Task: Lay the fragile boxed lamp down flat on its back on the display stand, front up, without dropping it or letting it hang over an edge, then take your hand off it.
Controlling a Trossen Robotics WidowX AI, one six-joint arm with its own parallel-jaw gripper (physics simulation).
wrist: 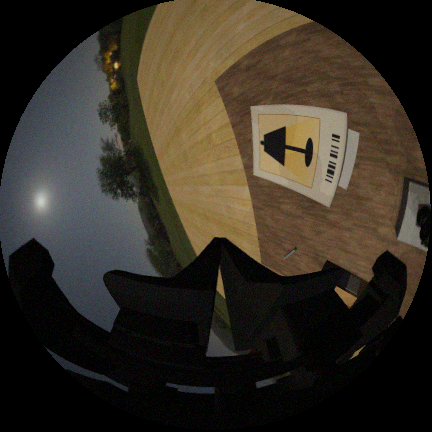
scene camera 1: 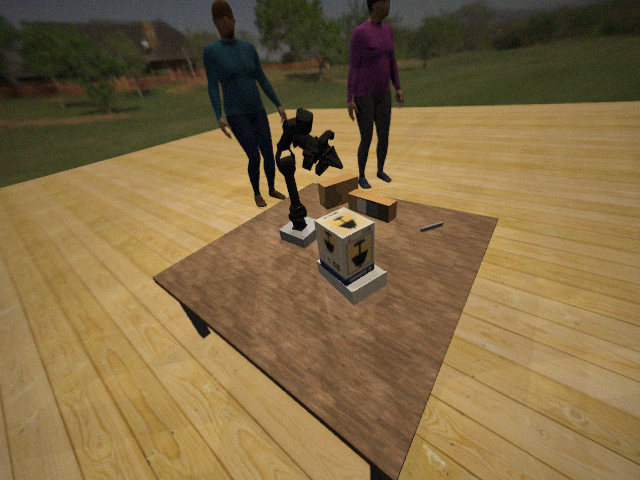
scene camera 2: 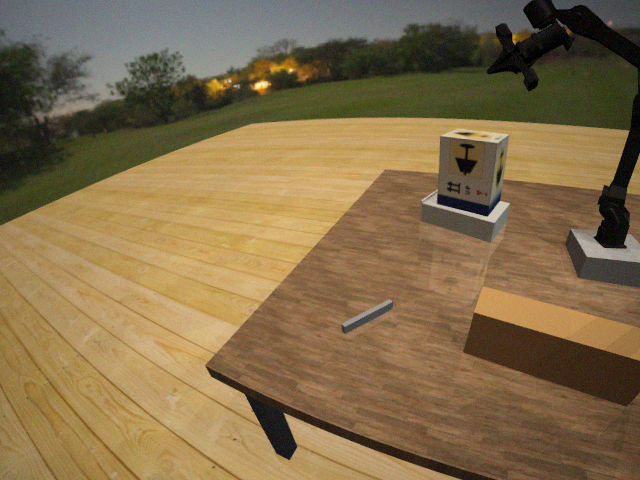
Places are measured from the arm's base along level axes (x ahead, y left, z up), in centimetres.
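Pixels of known places: gripper, between the fingertips: (wrist: 218,242) (scene camera 1: 342,167) (scene camera 2: 487,72); arm's base, origin of its link: (scene camera 1: 299,226) (scene camera 2: 609,242).
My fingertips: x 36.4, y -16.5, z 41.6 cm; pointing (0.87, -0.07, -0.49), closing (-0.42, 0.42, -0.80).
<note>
For each thing: its top centre in the pictures, then the offset to it from my fingertips. Level surfaces: height alone.
- boxed lamp, centre of its top: (wrist: 291,147) (scene camera 2: 475,135) (scene camera 1: 343,221) dx +1.4, dy -5.4, dz -18.6 cm
- thin grey bar, centre of its top: (scene camera 2: 368,312) (scene camera 1: 431,225) dx +27.8, dy +46.4, dz -46.0 cm
- brown table, height of its surface: dz -48.2 cm
The boxed lamp (scene camera 1: 345,248) (scene camera 2: 467,173) (wrist: 290,150) is a white carton with yellow lamp pictures and a dark blue band at its lower end. It stands upright on the light grey display stand (scene camera 1: 369,287) (scene camera 2: 460,222) (wrist: 351,160). The lamp pictures on its sides look upside down. The face turned up carries a lamp picture and, in the wrist view, a barcode. Bare stand shows beside the carton's foot. My gripper (scene camera 1: 341,167) (scene camera 2: 489,71) (wrist: 218,242) is shut and empty, high above the table and well apart from the carton.
Two brown boxes (scene camera 1: 338,191) (scene camera 1: 372,205) lie near the arm's grey base block (scene camera 1: 297,234) (scene camera 2: 610,263). A thin grey bar (scene camera 1: 431,226) (scene camera 2: 367,316) lies on the brown table (scene camera 1: 289,304) (scene camera 2: 413,392). Two people stand behind the table in scene camera 1.
</note>
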